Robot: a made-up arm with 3 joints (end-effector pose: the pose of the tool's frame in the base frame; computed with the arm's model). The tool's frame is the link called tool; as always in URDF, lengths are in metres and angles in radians.
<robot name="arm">
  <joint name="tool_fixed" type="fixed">
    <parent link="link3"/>
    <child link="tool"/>
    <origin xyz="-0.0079 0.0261 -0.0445" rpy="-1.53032 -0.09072 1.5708"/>
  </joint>
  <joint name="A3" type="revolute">
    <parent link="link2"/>
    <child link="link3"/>
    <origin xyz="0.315 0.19 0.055" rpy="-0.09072 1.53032 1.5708"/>
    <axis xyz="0 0 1"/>
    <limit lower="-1.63" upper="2.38" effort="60" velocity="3"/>
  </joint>
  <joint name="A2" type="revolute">
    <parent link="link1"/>
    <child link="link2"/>
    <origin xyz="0.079 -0.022 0" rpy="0 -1.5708 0"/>
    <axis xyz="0 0 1"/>
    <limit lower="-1.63" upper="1.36" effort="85" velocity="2.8"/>
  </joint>
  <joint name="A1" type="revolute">
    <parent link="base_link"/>
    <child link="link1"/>
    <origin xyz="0.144 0.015 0.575" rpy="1.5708 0 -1.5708"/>
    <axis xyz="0 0 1"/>
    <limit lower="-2.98" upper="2.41" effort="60" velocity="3"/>
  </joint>
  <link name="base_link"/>
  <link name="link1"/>
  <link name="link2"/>
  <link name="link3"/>
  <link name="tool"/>
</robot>
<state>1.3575 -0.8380 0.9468</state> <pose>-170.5 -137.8 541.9 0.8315 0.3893 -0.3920 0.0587</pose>
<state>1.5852 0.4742 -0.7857</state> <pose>-52.7 256.4 610.3 0.9007 -0.1994 0.3636 0.1297</pose>
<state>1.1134 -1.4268 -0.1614</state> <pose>-39.6 -255.5 466.7 -0.7213 -0.6229 -0.2122 0.2161</pose>
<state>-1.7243 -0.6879 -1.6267</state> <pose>-190.4 129.3 539.8 0.2301 0.7207 -0.2046 0.6211</pose>
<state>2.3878 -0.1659 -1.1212</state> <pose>-176.4 97.2 554.5 0.7713 0.2950 0.4512 0.3384</pose>
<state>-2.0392 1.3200 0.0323</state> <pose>209.8 -242.8 425.3 0.1939 -0.1539 0.5941 0.7654</pose>
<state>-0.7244 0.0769 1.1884</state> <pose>-160.6 -80.9 685.5 -0.2739 -0.4834 0.2774 0.7838</pose>
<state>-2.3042 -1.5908 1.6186</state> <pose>5.1 277.3 811.2 -0.2567 -0.3450 -0.6385 0.6383</pose>
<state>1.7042 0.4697 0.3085</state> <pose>-55.8 254.1 553.4 0.9607 -0.2451 -0.1294 0.0150</pose>
